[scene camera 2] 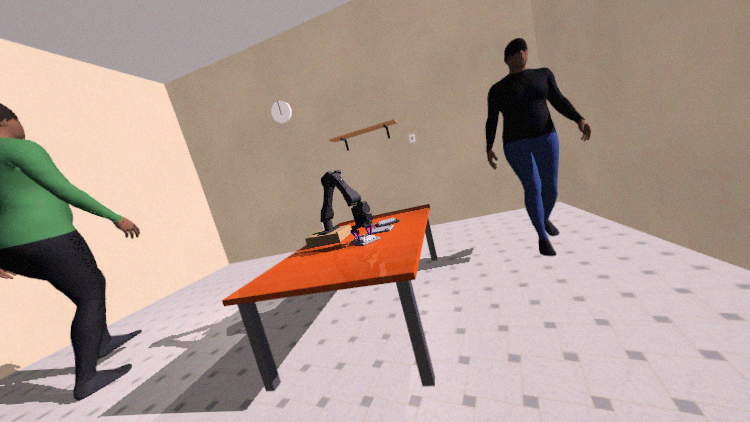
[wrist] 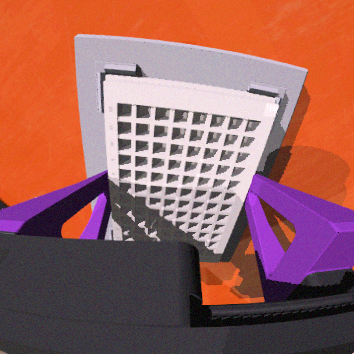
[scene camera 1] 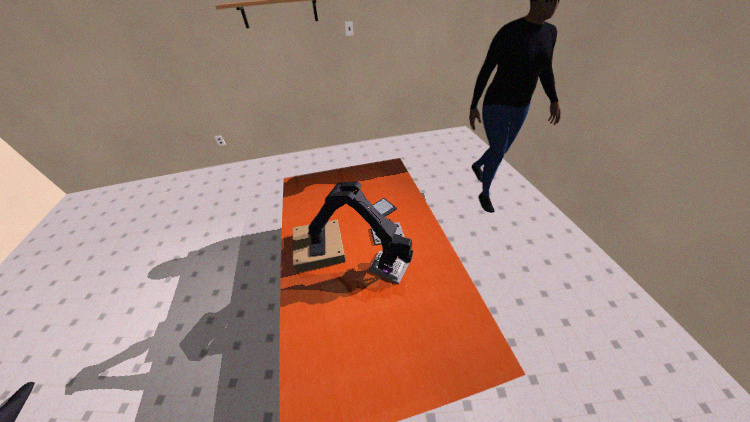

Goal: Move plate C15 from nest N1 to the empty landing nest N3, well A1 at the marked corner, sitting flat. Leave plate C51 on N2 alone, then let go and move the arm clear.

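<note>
A white well plate [wrist: 185,91] [scene camera 1: 400,266], which I take as C15, lies in a grey nest [wrist: 200,59] near the arm, between its raised corner stops. My gripper [wrist: 178,177] [scene camera 2: 362,236] is shut on this plate, with one purple fingertip against each long side. The plate looks flat in the nest. Its near end is hidden behind the gripper body. A second nest [scene camera 2: 383,228] stands beside it, partly hidden by the arm in scene camera 1. A third nest [scene camera 1: 384,206] [scene camera 2: 387,222] lies farther along. The nest labels and plate names are too small to read.
The arm's wooden base block [scene camera 1: 334,244] [scene camera 2: 327,237] stands on the orange table [scene camera 1: 388,346] [scene camera 2: 335,267] beside the nests. A person in black [scene camera 1: 516,62] [scene camera 2: 527,104] is beyond the table, and a person in green [scene camera 2: 36,188] is at the left.
</note>
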